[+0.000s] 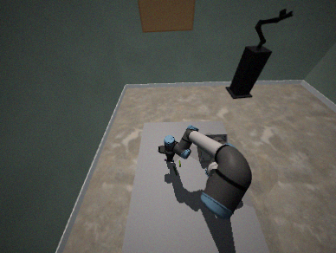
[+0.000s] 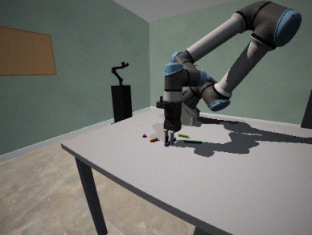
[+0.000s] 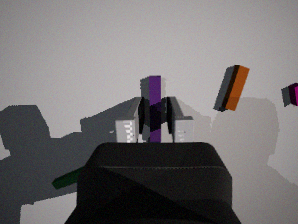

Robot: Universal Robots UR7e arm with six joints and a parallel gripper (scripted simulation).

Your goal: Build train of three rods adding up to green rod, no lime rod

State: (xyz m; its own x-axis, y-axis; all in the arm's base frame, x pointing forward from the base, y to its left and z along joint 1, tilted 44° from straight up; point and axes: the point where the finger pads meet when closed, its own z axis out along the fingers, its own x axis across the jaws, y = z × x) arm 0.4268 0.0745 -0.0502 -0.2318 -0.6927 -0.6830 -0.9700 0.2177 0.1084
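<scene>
My hand is 1 cm above the purple rod. The rest, counted from my hand: lime rod: 10 cm behind, 4 cm to the left, 1 cm below; green rod: 5 cm behind, 10 cm to the left, 1 cm below; orange rod: 8 cm to the right, 1 cm below.
</scene>
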